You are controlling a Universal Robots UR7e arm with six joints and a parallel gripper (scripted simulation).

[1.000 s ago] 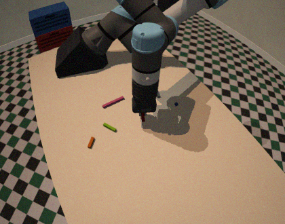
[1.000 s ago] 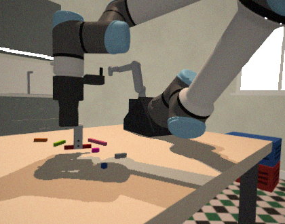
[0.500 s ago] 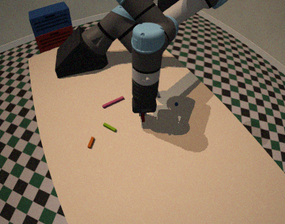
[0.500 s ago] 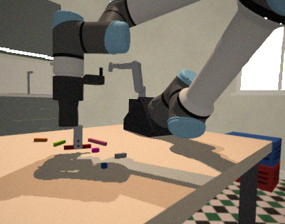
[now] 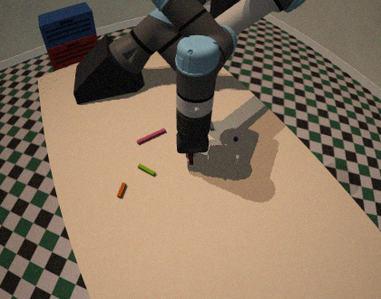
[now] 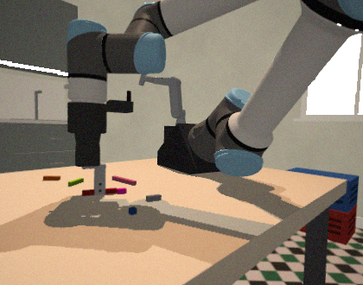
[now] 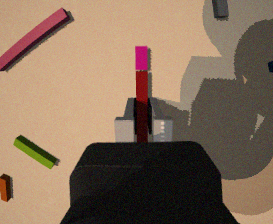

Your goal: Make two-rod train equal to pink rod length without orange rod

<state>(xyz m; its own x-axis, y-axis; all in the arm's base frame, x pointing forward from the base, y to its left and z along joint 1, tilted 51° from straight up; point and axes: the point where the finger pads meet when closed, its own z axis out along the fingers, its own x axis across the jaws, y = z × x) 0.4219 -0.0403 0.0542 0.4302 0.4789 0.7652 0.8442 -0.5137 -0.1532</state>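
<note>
Now: the red rod 1 cm below my hand. From my hand the other things lie so: magenta rod (4 cm behind, 2 cm to the left, 2 cm below); grey rod (11 cm to the left, 6 cm behind, 2 cm below); pink rod (11 cm behind, 6 cm to the right, 2 cm below).
</note>
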